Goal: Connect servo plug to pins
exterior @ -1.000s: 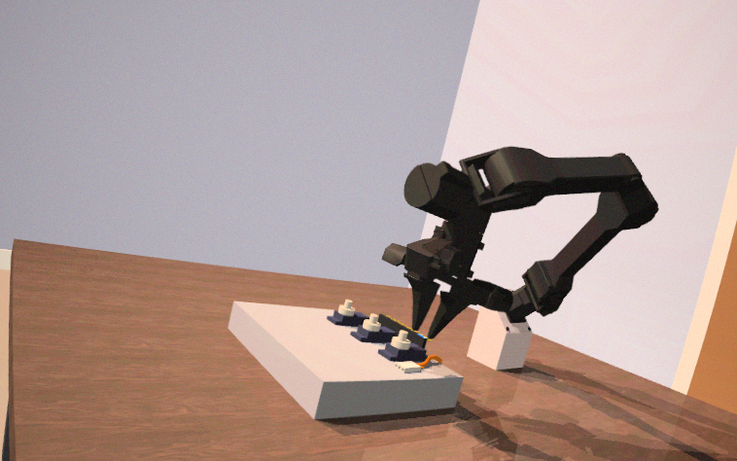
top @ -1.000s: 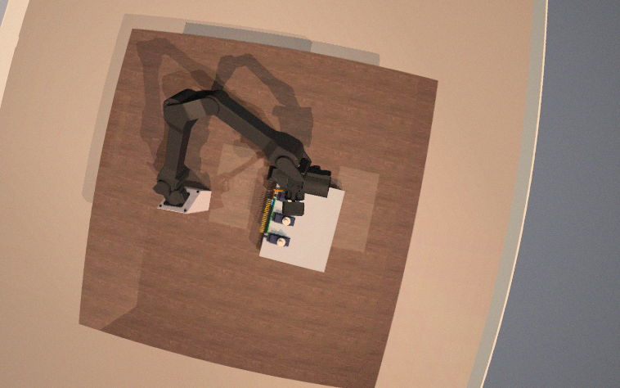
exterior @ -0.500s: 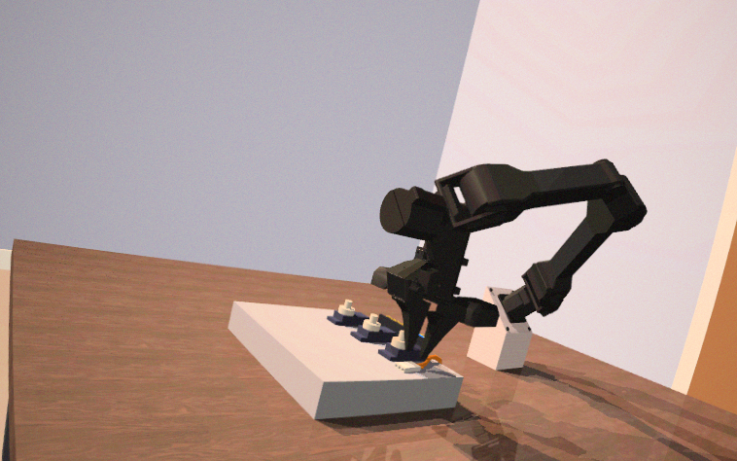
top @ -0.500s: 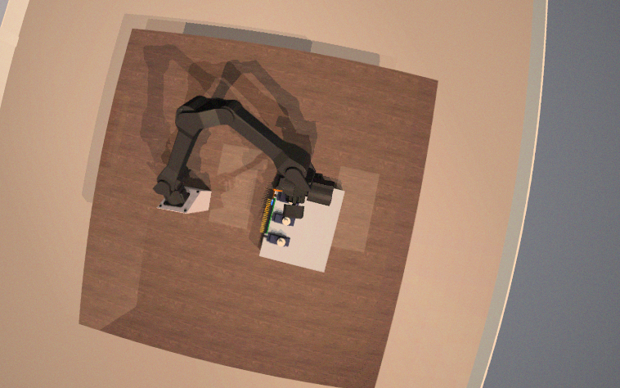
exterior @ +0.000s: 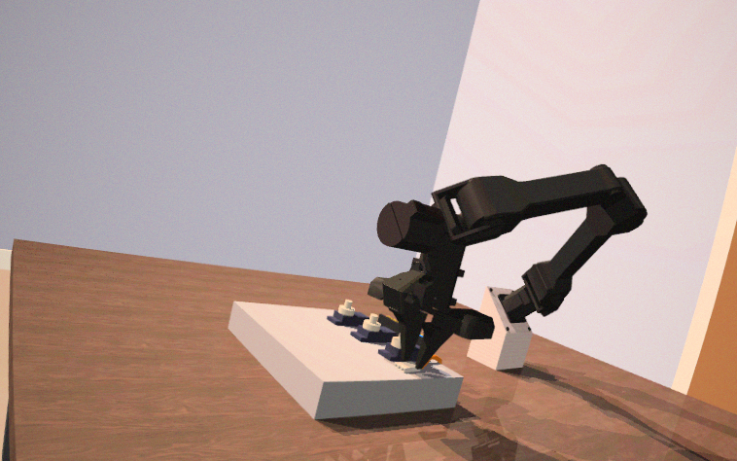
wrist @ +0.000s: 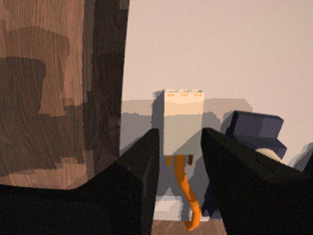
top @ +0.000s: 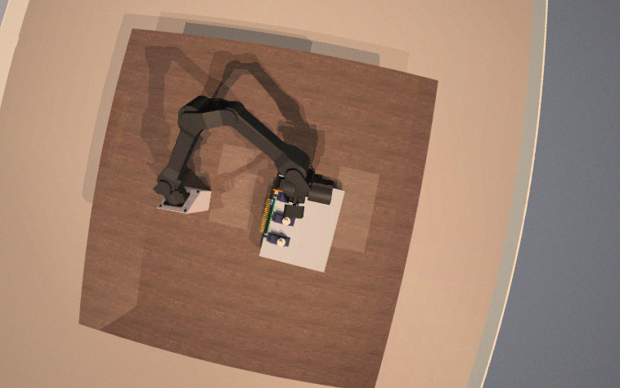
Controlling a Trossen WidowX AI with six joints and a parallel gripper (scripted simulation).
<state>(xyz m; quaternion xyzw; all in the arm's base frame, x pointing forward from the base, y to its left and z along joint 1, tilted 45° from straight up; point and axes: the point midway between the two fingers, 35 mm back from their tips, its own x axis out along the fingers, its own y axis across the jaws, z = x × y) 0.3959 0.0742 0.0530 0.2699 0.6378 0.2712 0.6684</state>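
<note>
Right now my gripper tip is 80 mm past the blue band, 60 mm to the left of it and 20 mm below it. Round my gripper tip: holder: 70 mm ahead, 130 mm to the right, 30 mm below.
</note>
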